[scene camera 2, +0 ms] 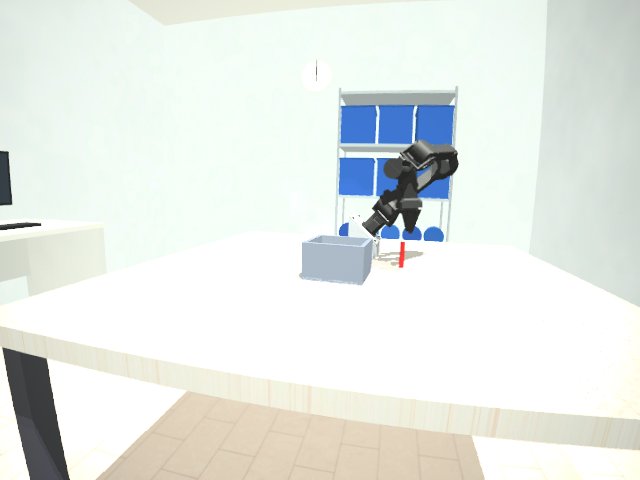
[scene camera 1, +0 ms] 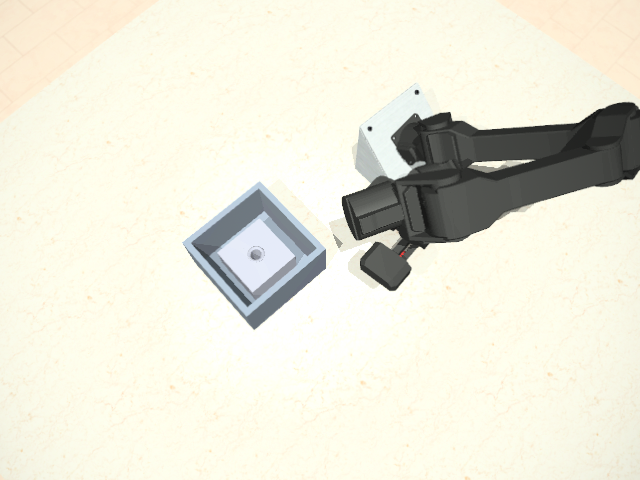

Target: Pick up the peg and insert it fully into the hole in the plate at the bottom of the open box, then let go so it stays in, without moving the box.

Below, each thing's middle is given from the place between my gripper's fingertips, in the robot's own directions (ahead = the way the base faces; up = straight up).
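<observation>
Taking the blue-grey box [scene camera 1: 203, 246] as my reference, I find my gripper 150 mm short of it and 60 mm above it, and also 190 mm to the left of it.
</observation>
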